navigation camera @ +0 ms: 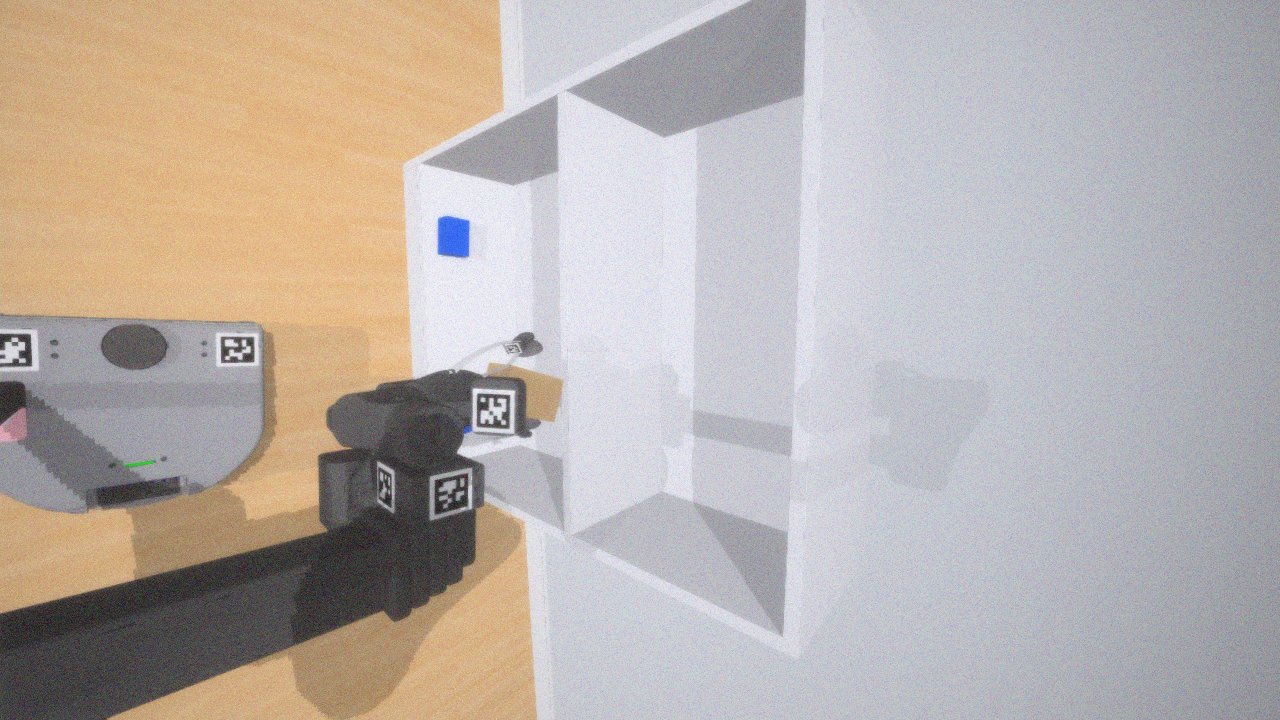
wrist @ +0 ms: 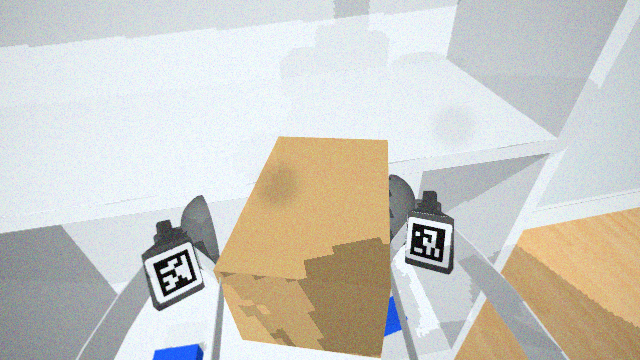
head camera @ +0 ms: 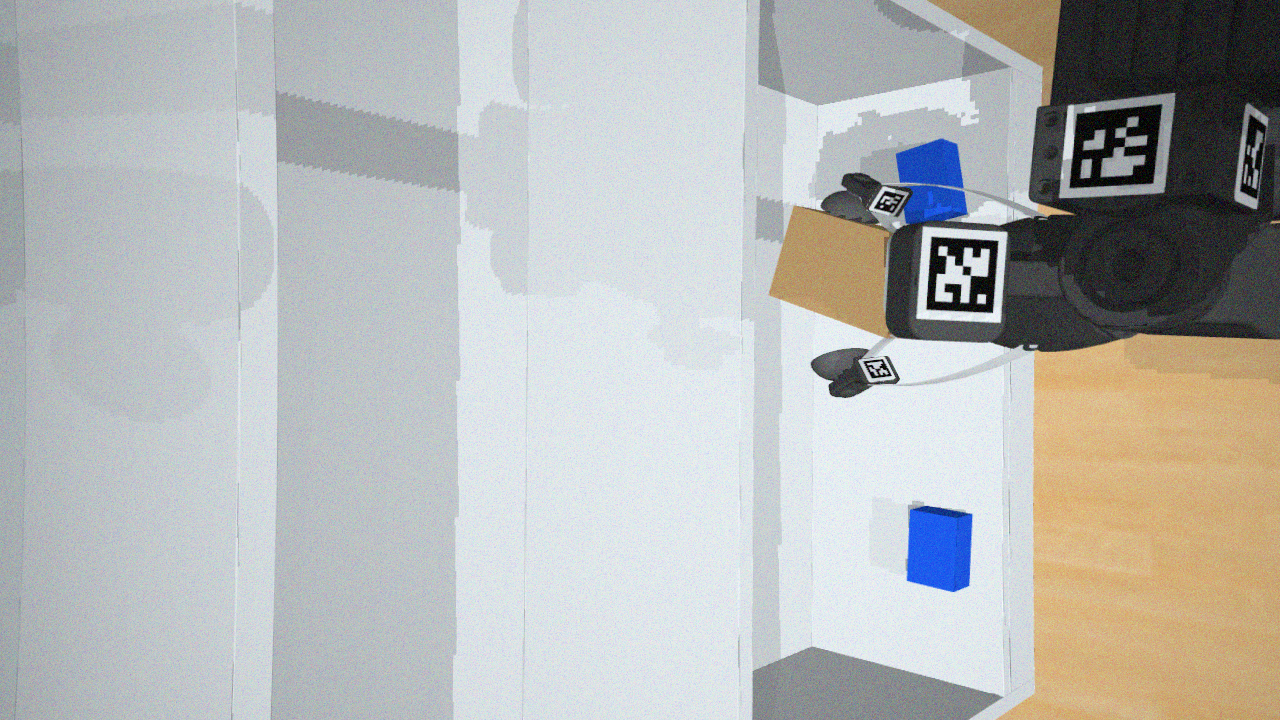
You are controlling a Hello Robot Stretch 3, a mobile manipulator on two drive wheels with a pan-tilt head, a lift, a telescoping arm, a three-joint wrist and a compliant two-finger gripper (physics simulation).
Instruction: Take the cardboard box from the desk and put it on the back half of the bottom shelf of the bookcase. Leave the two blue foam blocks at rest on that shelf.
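Seen in the pictures: gripper, between the fingertips: (navigation camera: 533, 383) (head camera: 830, 286); robot's base, origin of its link: (navigation camera: 135, 344).
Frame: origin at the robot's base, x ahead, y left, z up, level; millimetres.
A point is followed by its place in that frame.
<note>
My gripper (head camera: 843, 285) {z 718, x -20, y -381 mm} (navigation camera: 532, 383) {z 718, x -20, y -381 mm} (wrist: 301, 210) {z 718, x -20, y -381 mm} is shut on the tan cardboard box (head camera: 827, 269) {z 756, x -29, y -362 mm} (navigation camera: 545, 395) {z 756, x -31, y -373 mm} (wrist: 308, 237), one finger on each long side. It holds the box in the air inside the bottom compartment of the white bookcase (head camera: 626, 357) {z 645, x 46, y -629 mm} (navigation camera: 609, 310) {z 644, x 97, y -601 mm}, above the bottom shelf (head camera: 895, 447) {z 100, x 167, y -635 mm} (navigation camera: 485, 286) {z 100, x 169, y -663 mm}. The box's far end is level with the front edge of the shelf board above (wrist: 150, 124). One blue foam block (head camera: 930, 175) {z 146, x -181, y -592 mm} (wrist: 392, 318) rests on the bottom shelf close beside one finger. The other blue block (head camera: 937, 547) {z 145, x 276, y -550 mm} (navigation camera: 453, 236) {z 146, x 279, y -546 mm} (wrist: 178, 352) rests farther along the same shelf.
The bookcase's side walls (head camera: 867, 689) {z 198, x 456, y -606 mm} (navigation camera: 500, 147) {z 338, x 453, y -552 mm} close the compartment at both ends. The wooden floor (head camera: 1155, 537) {z 1, x 241, y -355 mm} (navigation camera: 315, 155) {z 1, x 431, y -287 mm} lies in front of the bookcase. My grey base (navigation camera: 206, 403) {z 160, x -97, y -86 mm} stands on it, and my dark arm (navigation camera: 276, 605) {z 944, x -98, y -49 mm} reaches in from there.
</note>
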